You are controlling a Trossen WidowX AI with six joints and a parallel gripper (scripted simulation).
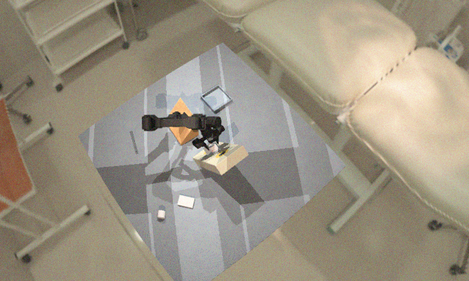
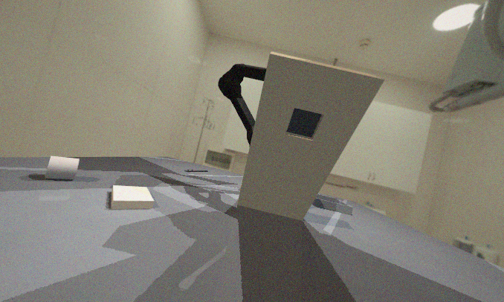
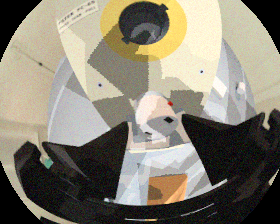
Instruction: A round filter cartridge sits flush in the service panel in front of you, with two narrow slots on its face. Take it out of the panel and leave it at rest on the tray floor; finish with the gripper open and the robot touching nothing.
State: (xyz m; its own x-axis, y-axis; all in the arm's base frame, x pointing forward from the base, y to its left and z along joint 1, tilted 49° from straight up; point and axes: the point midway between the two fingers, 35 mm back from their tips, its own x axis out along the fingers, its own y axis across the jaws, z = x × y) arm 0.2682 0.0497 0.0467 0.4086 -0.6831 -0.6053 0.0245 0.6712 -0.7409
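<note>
Right now the round filter cartridge is right at my gripper tip. The rest, counted from my gripper tip: service panel (5 cm ahead, 3 cm below); then square tray (32 cm behind, 29 cm to the left, 18 cm below); then flat block (10 cm ahead, 30 cm to the right, 18 cm below).
</note>
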